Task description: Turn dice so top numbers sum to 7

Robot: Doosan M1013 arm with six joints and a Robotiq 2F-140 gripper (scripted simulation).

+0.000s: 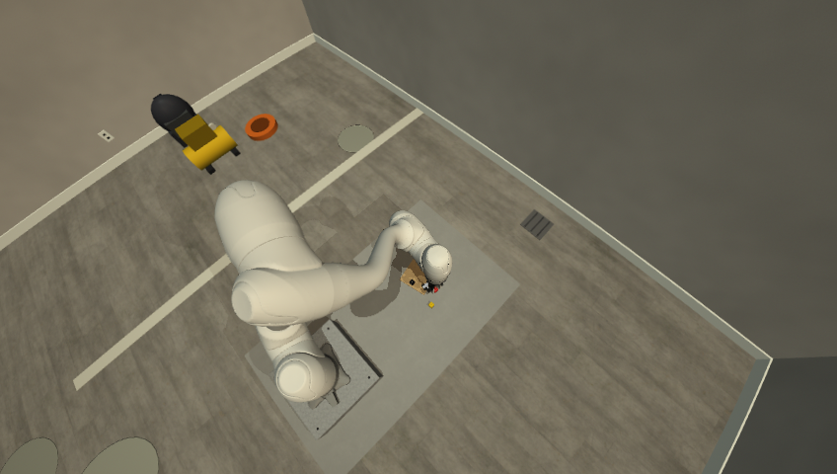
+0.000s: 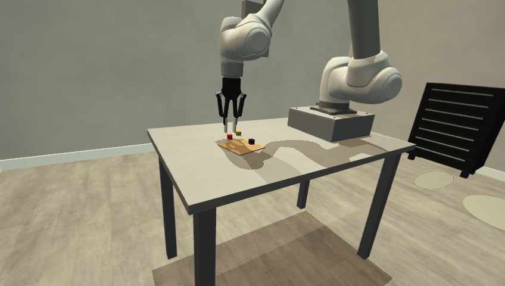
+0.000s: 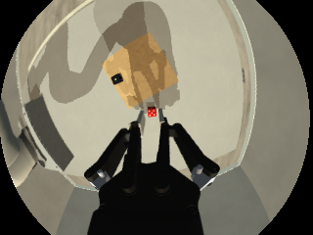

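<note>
The red die lies 5 cm below my hand. From my hand the other things lie so: tan mat: 10 cm to the left, 6 cm below, 2 cm behind; yellow die: 6 cm behind, 5 cm to the right, 5 cm below; small white die: 9 cm to the left, 7 cm behind, 5 cm below.
</note>
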